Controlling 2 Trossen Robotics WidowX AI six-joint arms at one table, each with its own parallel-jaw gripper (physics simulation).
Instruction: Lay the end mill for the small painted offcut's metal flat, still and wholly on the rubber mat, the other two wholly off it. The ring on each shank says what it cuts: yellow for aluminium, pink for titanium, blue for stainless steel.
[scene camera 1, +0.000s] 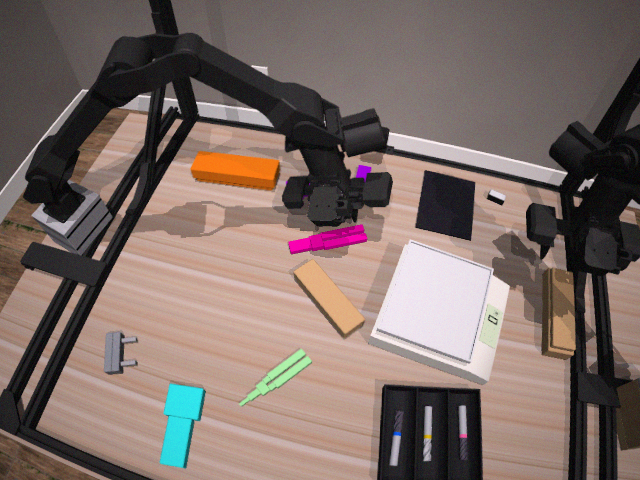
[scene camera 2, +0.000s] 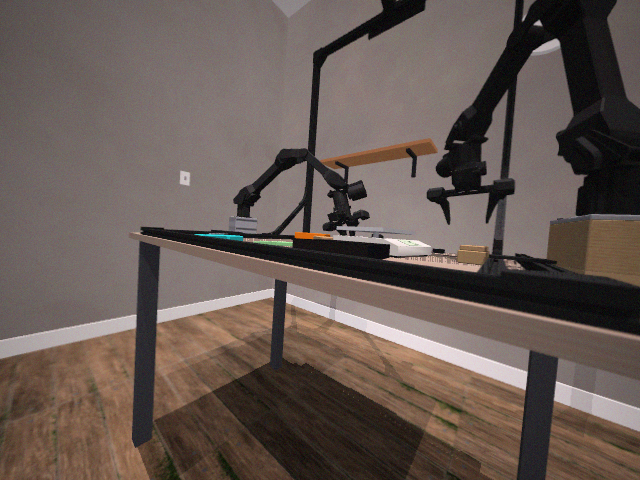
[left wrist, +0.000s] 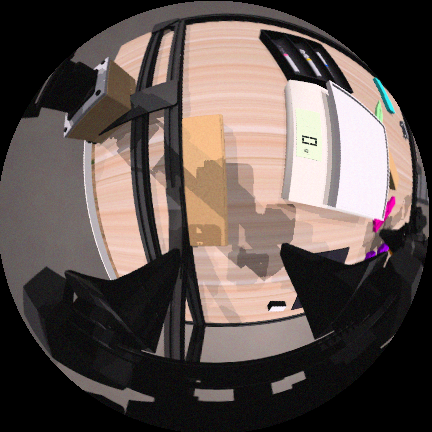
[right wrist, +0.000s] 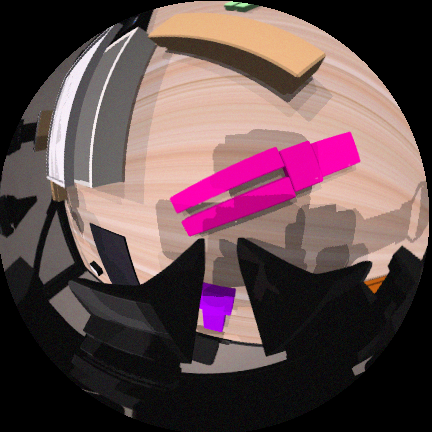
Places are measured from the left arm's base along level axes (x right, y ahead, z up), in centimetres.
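Where they show: left gripper, between the fingertips: (scene camera 1: 563, 261) (scene camera 2: 466, 224) (left wrist: 231, 252) (right wrist: 35, 197); right gripper, between the fingertips: (scene camera 1: 348, 220) (left wrist: 379, 231) (right wrist: 220, 243); left arm's base, origin of its link: (scene camera 2: 619, 219) (left wrist: 81, 93); right arm's base, origin of its link: (scene camera 1: 64, 204) (scene camera 2: 243, 217).
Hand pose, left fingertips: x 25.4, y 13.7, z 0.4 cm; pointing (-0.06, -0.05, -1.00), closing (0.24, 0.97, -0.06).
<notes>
Each offset is from my left fingertips to the top centre of the thing. "*": to the spot under its first point. Level surfaces: height alone.
Three end mills lie in the black tray @(dx -25.8, dy +24.1, dz -6.3 cm) (scene camera 1: 431, 388) (scene camera 2: 341, 249): blue-ringed @(dx -25.7, dy +29.2, dz -7.7 cm) (scene camera 1: 395, 445), yellow-ringed @(dx -25.1, dy +24.4, dz -7.7 cm) (scene camera 1: 428, 421), pink-ringed @(dx -25.3, dy +18.9, dz -7.7 cm) (scene camera 1: 462, 421), left to right in scene camera 1. The black rubber mat @(dz -8.9 cm) (scene camera 1: 447, 205) (right wrist: 114, 250) bears no mill. A purple piece @(dx +22.6, dy +33.1, dz -7.9 cm) (scene camera 1: 363, 172) (right wrist: 218, 300) is partly hidden by my right gripper (scene camera 1: 336, 214) (right wrist: 220, 243), which is partly open and empty, low over the table. My left gripper (left wrist: 231, 252) (scene camera 2: 468, 222) is wide open and empty above the table's right side. Which piece is the small painted offcut, I cannot tell. The scale @(* dx -5.8, dy +22.7, dz -3.0 cm) (scene camera 1: 436, 302) reads 0.
A magenta piece @(dx +8.9, dy +39.7, dz -7.9 cm) (scene camera 1: 316, 242) (right wrist: 302, 165) and a tan block @(dx -3.1, dy +39.6, dz -5.9 cm) (scene camera 1: 328, 298) lie in front of the right gripper. An orange block @(dx +24.3, dy +58.4, dz -5.2 cm) (scene camera 1: 235, 171) lies left. A small black-and-white block @(dx +20.0, dy +5.2, dz -7.6 cm) (scene camera 1: 496, 196) lies beside the mat. Green @(dx -16.8, dy +47.8, dz -8.1 cm) (scene camera 1: 281, 372), cyan @(dx -25.0, dy +61.6, dz -7.3 cm) (scene camera 1: 183, 403) and grey @(dx -14.0, dy +73.6, dz -7.4 cm) (scene camera 1: 113, 352) pieces lie nearer.
</notes>
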